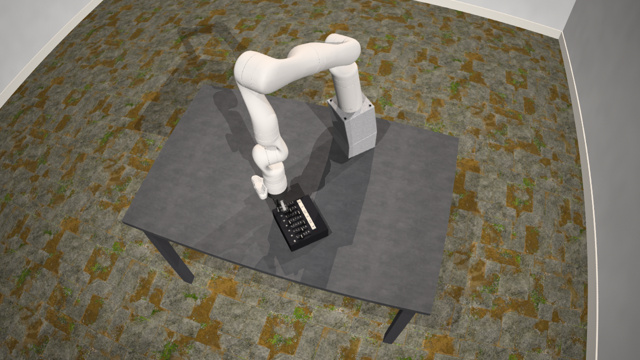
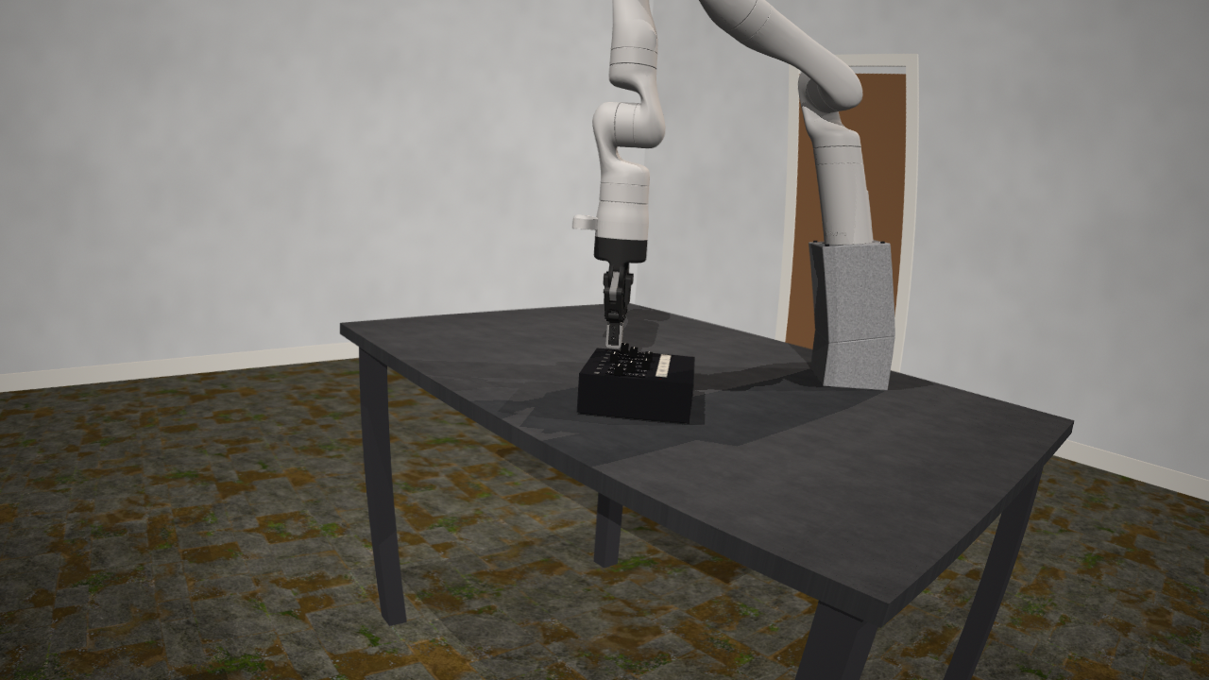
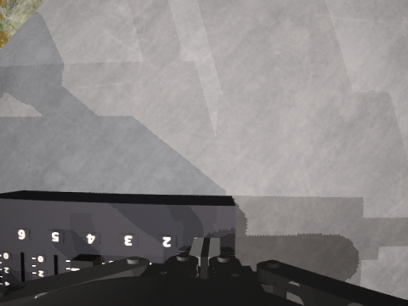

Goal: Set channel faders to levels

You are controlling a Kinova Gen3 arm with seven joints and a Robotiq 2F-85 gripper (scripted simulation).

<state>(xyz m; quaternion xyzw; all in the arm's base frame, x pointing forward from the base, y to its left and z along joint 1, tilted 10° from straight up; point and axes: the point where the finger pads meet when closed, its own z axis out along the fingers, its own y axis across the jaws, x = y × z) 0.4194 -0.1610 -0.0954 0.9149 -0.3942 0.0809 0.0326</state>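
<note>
The master fader is 11 cm to the left of my hand, 8 cm ahead of it and 2 cm below it.
</note>
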